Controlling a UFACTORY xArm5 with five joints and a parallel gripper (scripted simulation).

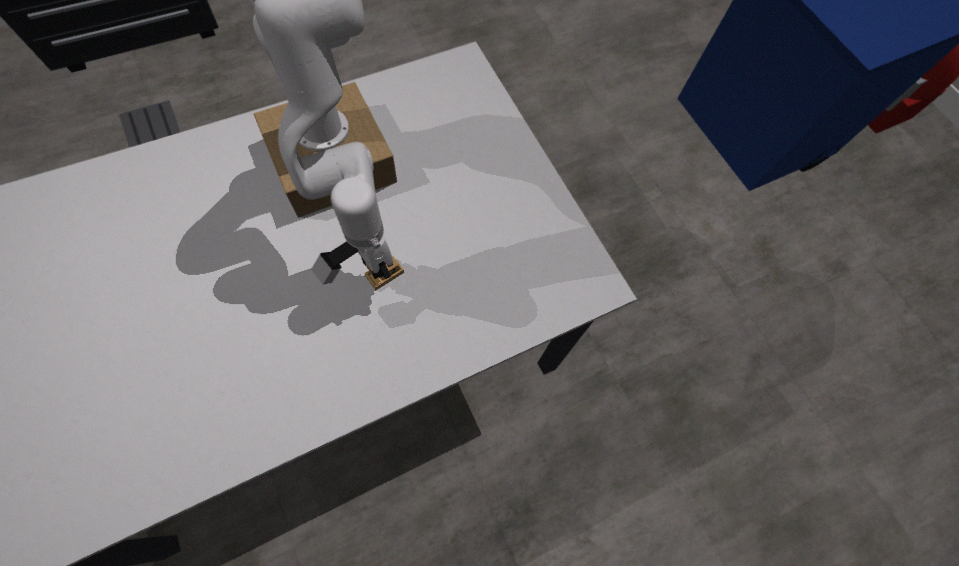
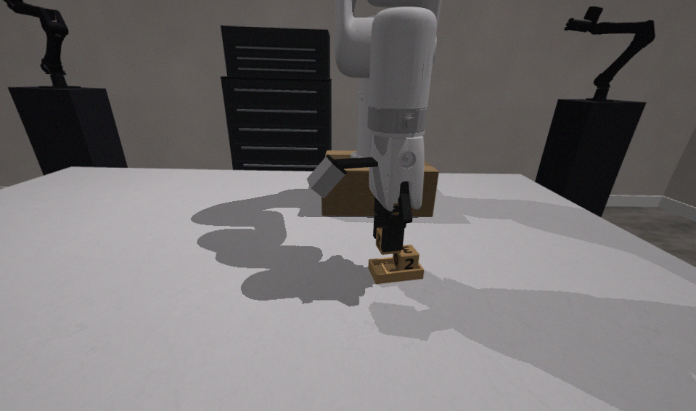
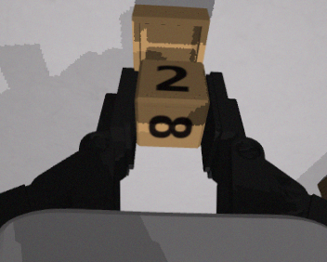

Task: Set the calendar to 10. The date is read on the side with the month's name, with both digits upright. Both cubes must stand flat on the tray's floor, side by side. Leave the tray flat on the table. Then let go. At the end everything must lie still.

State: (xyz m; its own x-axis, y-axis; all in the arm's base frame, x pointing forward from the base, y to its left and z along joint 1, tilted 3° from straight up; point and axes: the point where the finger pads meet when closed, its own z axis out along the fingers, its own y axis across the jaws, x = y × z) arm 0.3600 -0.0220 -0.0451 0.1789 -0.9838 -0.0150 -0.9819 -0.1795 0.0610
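Now: the wooden calendar tray 7 cm below my hand and 2 cm to the left of it.
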